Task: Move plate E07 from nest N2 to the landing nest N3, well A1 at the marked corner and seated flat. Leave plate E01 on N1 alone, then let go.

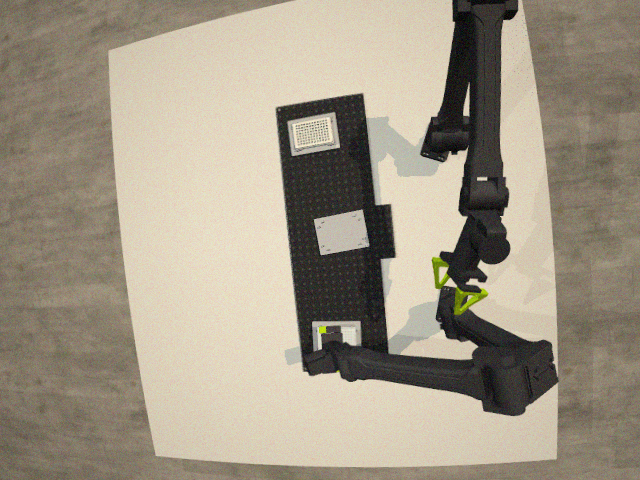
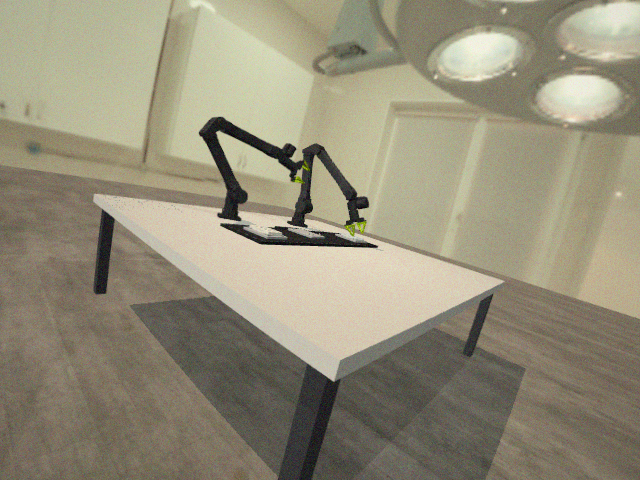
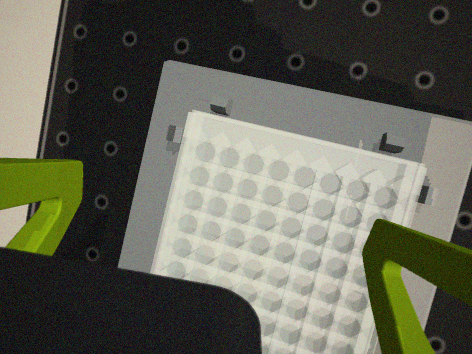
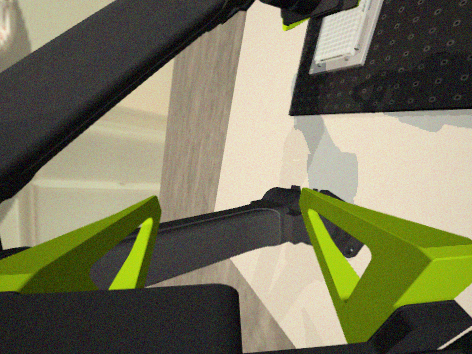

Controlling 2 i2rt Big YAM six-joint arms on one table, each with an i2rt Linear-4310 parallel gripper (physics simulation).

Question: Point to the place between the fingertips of the right gripper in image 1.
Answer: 446, 300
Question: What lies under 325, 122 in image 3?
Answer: A grey plate nest.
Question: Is the right gripper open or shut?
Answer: Open.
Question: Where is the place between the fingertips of the left gripper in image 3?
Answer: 229, 208
